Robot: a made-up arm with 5 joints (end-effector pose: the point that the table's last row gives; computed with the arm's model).
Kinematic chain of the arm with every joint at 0, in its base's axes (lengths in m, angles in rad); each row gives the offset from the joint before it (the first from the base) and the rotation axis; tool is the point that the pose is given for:
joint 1: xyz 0 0 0.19 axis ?
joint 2: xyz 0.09 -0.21 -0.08 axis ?
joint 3: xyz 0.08 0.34 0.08 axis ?
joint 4: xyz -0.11 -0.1 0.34 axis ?
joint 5: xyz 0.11 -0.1 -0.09 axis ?
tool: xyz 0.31 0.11 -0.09
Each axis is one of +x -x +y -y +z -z.
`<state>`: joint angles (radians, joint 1 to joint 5).
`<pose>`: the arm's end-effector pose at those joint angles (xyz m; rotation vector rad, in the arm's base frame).
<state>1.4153 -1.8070 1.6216 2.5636 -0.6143</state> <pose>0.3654 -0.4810 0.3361 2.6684 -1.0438 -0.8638</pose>
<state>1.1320 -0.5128 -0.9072 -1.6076 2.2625</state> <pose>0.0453 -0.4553 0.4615 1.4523 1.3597 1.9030</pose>
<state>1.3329 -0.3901 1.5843 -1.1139 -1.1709</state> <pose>-0.3342 0.1785 0.5690 1.4339 1.3312 2.2969</pose>
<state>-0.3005 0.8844 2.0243 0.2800 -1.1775</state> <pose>-0.0711 -0.2848 0.2035 1.9236 -2.0423 0.2186</pose>
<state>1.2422 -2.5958 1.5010 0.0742 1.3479</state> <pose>0.3205 -0.1052 0.1158 1.0711 0.2338 0.0543</pose>
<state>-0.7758 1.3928 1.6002 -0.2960 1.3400</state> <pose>-0.1033 0.1712 0.0970 -0.8126 -2.6917 -0.0233</pose>
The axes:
joint 1: -z
joint 2: -y
joint 3: -y
joint 4: +x
joint 5: +z

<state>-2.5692 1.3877 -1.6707 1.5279 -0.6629</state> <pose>-0.4127 0.0267 0.2394 -0.3219 1.6481 1.2764</pose>
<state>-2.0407 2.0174 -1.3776 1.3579 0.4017</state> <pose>-0.1731 -0.1710 0.6305 1.7651 0.8094 2.2953</pose>
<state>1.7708 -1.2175 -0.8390 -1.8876 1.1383</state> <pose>-0.2748 -0.2889 -0.0479 1.0880 1.1435 1.3640</pose>
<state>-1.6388 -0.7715 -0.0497 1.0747 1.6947</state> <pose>-0.3081 0.3937 0.5091 1.3926 0.9590 2.3377</pose>
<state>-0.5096 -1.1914 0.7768 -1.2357 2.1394</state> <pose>0.0787 -0.0780 0.3388 -0.7985 1.5791 2.4024</pose>
